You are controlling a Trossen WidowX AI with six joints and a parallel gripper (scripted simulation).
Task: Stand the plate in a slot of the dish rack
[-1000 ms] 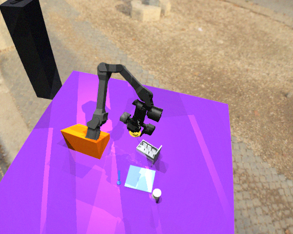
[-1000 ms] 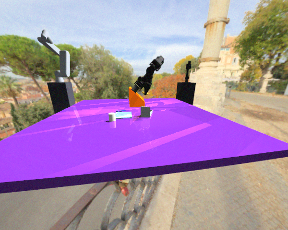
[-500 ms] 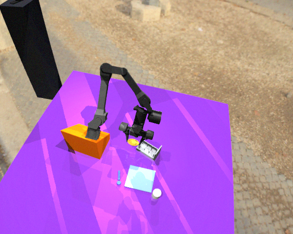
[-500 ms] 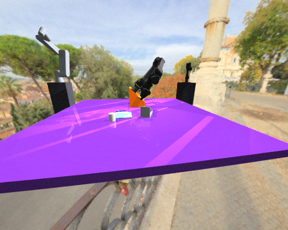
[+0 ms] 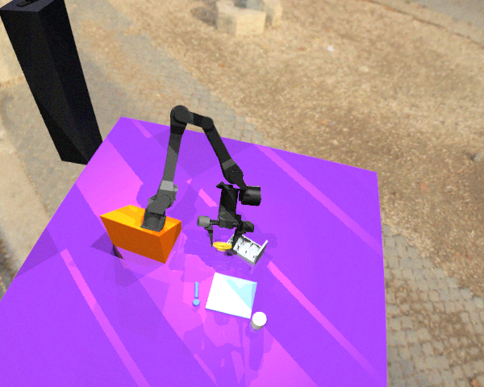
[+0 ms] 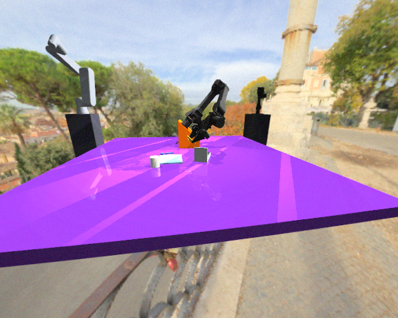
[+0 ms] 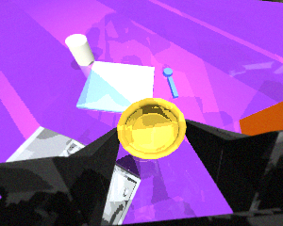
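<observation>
My gripper tip is 80 mm short of the dish rack, 70 mm above it and 60 mm to the right of it. From my gripper tip the other things lie so: blue spoon 150 mm to the right, 90 mm below, 60 mm behind; light blue mat 120 mm to the right, 90 mm below, 60 mm ahead; yellow plate 10 mm to the left, 10 mm above.
</observation>
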